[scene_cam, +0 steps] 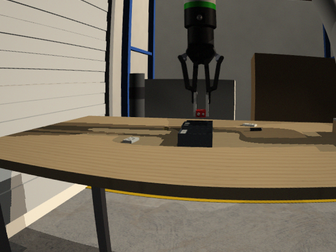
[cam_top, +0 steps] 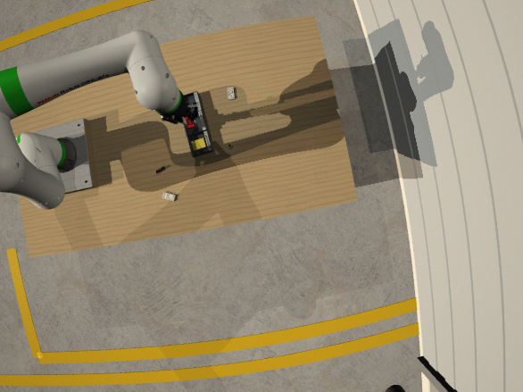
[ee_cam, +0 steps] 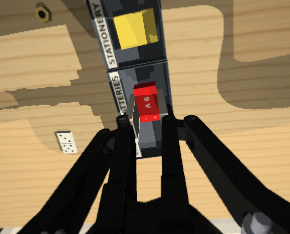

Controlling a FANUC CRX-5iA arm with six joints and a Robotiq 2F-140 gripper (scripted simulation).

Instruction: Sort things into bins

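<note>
My hand is 7 cm above the black three-part bin and 1 cm short of it. Also, from my hand: yellow pad 8 cm to the right, 8 cm below; nut 13 cm to the right, 12 cm ahead, 9 cm below; red battery 3 cm below, 1 cm to the left.
</note>
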